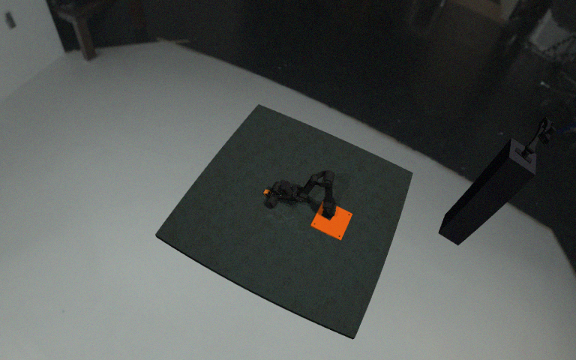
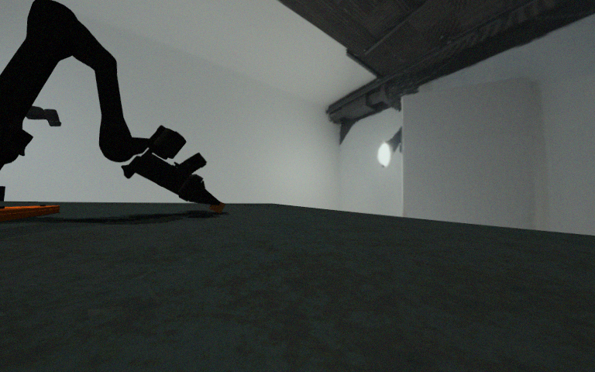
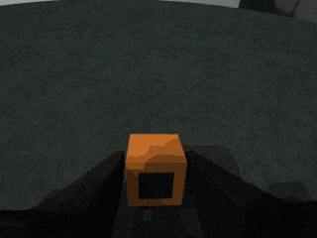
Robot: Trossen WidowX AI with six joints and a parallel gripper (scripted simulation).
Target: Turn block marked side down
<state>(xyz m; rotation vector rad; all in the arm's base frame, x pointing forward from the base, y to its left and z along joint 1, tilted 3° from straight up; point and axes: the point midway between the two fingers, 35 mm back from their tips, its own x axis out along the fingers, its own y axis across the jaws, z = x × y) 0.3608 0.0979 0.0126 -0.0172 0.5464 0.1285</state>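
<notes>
Right now my gripper tip is 10 mm past the block.
</notes>
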